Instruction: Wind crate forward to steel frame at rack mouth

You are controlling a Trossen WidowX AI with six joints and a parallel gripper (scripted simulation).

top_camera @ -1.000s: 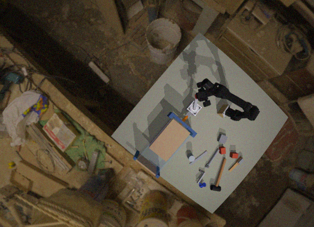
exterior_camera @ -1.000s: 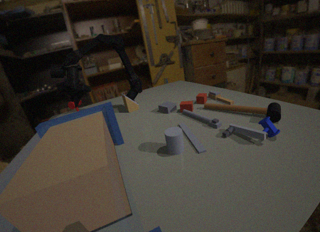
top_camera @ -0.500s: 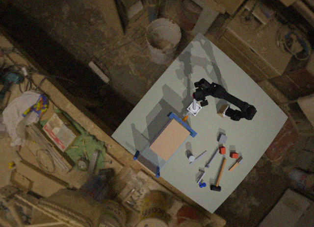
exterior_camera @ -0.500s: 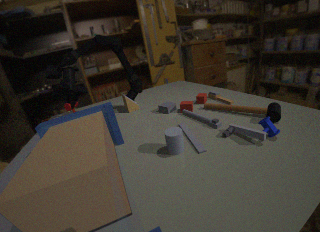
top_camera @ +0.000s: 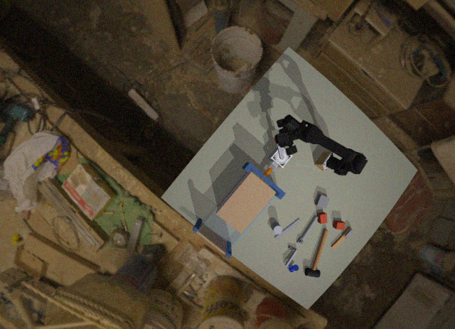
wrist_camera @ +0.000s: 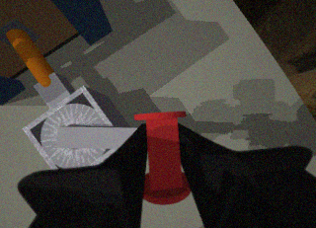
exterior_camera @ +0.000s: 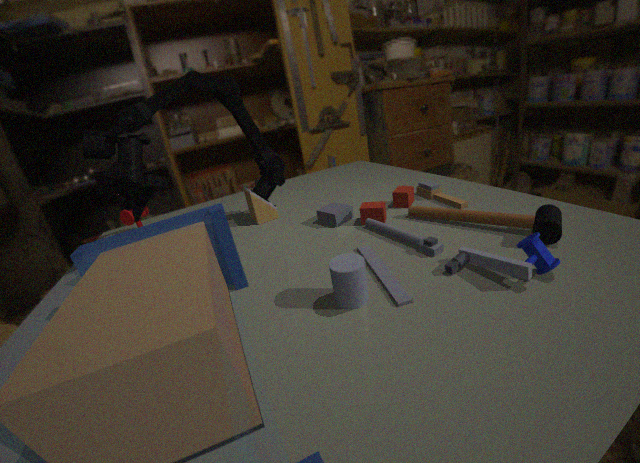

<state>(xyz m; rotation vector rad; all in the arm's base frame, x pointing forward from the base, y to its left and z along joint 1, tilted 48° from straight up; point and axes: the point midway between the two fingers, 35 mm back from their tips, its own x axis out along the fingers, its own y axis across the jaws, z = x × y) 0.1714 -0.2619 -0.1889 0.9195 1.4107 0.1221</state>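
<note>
My gripper tip is 40 mm to the right of the red-knobbed handle and 30 mm above it. The rest, counted from my gripper tip: grey winch 100 mm below, 80 mm to the left, 20 mm ahead; then blue steel frame 190 mm ahead, 110 mm to the left, 30 mm below; then red knob 10 mm to the left, 10 mm behind.
</note>
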